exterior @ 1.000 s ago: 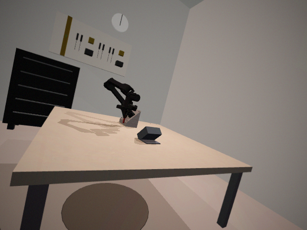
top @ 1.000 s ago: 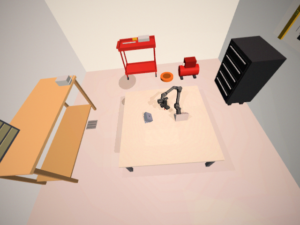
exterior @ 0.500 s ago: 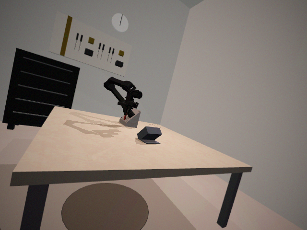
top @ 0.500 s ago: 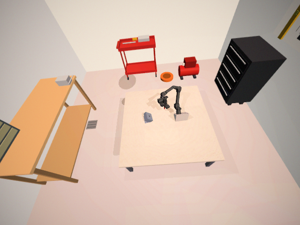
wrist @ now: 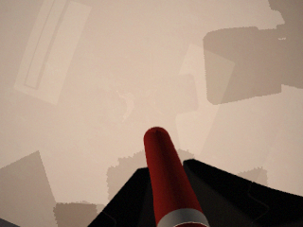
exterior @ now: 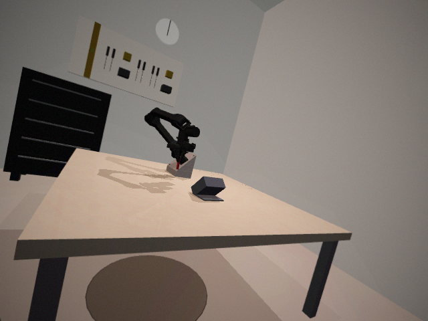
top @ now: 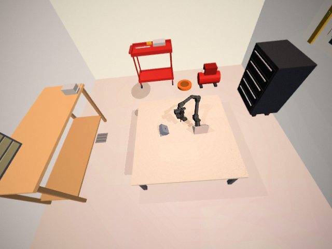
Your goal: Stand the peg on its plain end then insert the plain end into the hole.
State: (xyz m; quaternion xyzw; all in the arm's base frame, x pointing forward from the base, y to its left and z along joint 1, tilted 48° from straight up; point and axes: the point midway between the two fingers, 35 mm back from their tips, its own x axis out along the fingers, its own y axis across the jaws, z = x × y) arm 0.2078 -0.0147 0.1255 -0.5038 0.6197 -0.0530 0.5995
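The sloped panel lies 23 cm ahead of my gripper tip, 11 cm to the left of it and 7 cm below it. Round my gripper tip: red peg 2 cm above.
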